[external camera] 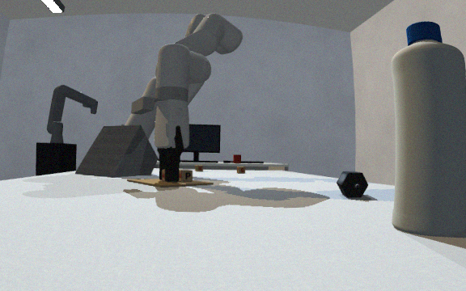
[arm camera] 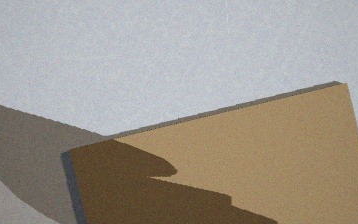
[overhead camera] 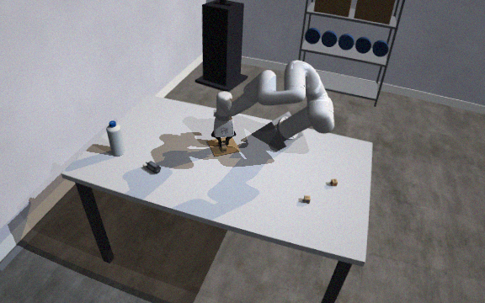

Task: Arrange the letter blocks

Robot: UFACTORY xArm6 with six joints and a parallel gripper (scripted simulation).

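Right now the tan mat is 20 mm below my hand. Round my hand: white bottle: 340 mm ahead, 430 mm to the right, 60 mm above; black hexagonal object: 350 mm ahead, 190 mm to the right, 10 mm below.
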